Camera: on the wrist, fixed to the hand. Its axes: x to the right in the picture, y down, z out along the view.
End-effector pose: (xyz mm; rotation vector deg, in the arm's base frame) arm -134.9 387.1 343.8 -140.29 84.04 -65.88
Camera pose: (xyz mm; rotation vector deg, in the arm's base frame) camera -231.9 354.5 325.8 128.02 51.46 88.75
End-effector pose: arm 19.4 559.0 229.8 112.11 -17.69 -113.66
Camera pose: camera 65.1 477.6 275.3 -97.33 -36.85 57.78
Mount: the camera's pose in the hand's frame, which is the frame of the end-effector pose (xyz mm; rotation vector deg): -10.6 96.2 -37.7 30.58 25.07 -88.64
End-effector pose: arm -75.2 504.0 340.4 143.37 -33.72 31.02
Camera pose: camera -141.8 453.4 402.0 129.86 97.12 31.19
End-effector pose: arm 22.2 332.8 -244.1 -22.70 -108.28 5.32
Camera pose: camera 82.1 415.0 -265.0 75.12 -70.29 -27.28
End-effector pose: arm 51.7 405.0 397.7 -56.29 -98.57 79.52
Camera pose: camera 101.8 425.4 309.1 22.36 -61.67 24.04
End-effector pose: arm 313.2 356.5 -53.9 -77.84 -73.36 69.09
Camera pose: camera 363.5 339.5 -143.1 0.13 -62.17 4.14
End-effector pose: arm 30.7 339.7 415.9 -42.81 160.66 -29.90
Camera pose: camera -13.1 433.8 414.8 122.69 -69.82 73.64
